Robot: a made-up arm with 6 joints. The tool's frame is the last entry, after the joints.
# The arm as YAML. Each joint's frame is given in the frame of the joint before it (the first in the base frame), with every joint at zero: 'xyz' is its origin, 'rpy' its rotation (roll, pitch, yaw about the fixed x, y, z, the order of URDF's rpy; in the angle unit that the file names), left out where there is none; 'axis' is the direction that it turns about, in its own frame. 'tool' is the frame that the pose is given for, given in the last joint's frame.
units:
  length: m
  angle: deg
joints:
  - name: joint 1
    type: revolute
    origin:
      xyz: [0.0, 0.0, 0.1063]
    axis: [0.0, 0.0, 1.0]
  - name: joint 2
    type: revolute
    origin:
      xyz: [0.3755, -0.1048, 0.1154]
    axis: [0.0, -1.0, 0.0]
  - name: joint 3
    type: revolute
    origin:
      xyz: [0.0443, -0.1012, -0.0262]
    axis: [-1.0, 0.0, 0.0]
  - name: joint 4
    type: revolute
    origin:
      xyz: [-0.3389, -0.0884, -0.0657]
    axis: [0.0, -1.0, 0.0]
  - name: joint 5
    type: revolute
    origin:
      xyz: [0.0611, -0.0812, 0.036]
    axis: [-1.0, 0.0, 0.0]
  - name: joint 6
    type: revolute
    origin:
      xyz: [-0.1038, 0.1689, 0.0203]
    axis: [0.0, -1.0, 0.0]
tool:
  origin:
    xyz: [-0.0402, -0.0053, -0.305]
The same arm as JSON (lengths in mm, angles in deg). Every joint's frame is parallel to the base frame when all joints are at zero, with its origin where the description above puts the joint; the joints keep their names.
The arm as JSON. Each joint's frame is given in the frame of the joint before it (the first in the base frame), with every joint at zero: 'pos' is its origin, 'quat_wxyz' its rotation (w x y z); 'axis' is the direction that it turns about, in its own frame. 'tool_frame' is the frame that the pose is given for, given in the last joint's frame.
{"length_unit": "mm", "angle_unit": "deg", "joints": [{"joint": "joint 1", "pos": [0.0, 0.0, 106.3], "quat_wxyz": [1.0, 0.0, 0.0, 0.0], "axis": "+z"}, {"joint": "joint 2", "pos": [375.5, -104.8, 115.4], "quat_wxyz": [1.0, 0.0, 0.0, 0.0], "axis": "-y"}, {"joint": "joint 3", "pos": [44.3, -101.2, -26.2], "quat_wxyz": [1.0, 0.0, 0.0, 0.0], "axis": "-x"}, {"joint": "joint 4", "pos": [-338.9, -88.4, -65.7], "quat_wxyz": [1.0, 0.0, 0.0, 0.0], "axis": "-y"}, {"joint": "joint 5", "pos": [61.1, -81.2, 36.0], "quat_wxyz": [1.0, 0.0, 0.0, 0.0], "axis": "-x"}, {"joint": "joint 6", "pos": [-103.8, 168.9, 20.3], "quat_wxyz": [1.0, 0.0, 0.0, 0.0], "axis": "-y"}], "tool_frame": {"pos": [-40.2, -5.3, -305.0], "quat_wxyz": [1.0, 0.0, 0.0, 0.0]}}
